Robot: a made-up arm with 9 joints. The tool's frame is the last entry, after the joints.
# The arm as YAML. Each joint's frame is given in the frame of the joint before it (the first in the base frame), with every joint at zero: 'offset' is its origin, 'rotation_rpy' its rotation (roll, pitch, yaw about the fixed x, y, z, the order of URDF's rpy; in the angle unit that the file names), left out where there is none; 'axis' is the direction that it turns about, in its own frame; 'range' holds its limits. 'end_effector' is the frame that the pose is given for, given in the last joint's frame.
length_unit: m
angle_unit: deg
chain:
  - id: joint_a
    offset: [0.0, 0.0, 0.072]
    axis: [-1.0, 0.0, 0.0]
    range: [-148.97, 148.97]
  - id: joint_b
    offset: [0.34, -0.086, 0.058]
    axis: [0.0, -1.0, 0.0]
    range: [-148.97, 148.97]
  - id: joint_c
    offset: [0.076, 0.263, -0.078]
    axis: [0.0, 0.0, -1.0]
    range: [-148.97, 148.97]
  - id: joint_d
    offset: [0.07, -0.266, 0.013]
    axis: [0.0, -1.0, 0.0]
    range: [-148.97, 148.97]
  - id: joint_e
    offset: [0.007, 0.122, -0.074]
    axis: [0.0, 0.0, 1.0]
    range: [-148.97, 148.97]
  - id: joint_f
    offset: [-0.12, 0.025, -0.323]
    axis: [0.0, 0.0, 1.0]
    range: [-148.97, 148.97]
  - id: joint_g
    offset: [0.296, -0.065, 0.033]
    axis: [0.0, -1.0, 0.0]
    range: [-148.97, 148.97]
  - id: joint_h
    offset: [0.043, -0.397, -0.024]
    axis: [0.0, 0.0, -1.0]
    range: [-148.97, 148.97]
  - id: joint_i
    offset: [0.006, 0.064, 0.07]
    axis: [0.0, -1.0, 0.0]
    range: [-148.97, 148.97]
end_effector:
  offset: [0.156, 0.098, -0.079]
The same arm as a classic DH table. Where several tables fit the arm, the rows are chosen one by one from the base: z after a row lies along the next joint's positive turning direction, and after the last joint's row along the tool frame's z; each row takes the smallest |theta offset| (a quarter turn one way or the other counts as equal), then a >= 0, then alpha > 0; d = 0 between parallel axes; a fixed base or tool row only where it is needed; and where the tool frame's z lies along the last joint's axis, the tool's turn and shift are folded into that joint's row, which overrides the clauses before.
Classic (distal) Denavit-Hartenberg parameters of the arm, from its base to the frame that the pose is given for. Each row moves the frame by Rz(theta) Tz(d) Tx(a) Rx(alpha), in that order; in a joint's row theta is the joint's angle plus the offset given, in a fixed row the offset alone. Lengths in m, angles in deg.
base (fixed): theta offset -90, d 0.072, a 0, alpha 90
joint_a: theta offset 90, d -0.34, a 0.058, alpha 90
joint_b: theta offset -90, d -0.177, a 0.076, alpha 90
joint_c: theta offset 0, d 0.065, a 0.07, alpha -90
joint_d: theta offset 0, d 0.144, a 0.007, alpha -90
joint_e: theta offset -11.77, d 0, a -0.1226, alpha 0
joint_f: theta offset 11.77, d -0.364, a 0.296, alpha 90
joint_g: theta offset 0, d 0.462, a 0.043, alpha 90
joint_h: theta offset 0, d -0.046, a 0.006, alpha -90
joint_i: theta offset 0, d -0.162, a 0.156, alpha -90
tool (fixed): theta offset 0, d -0.079, a 0, alpha 0
Joint limits (deg, base to tool): -148.97..148.97 -148.97..148.97 -148.97..148.97 -148.97..148.97 -148.97..148.97 -148.97..148.97 -148.97..148.97 -148.97..148.97 -148.97..148.97

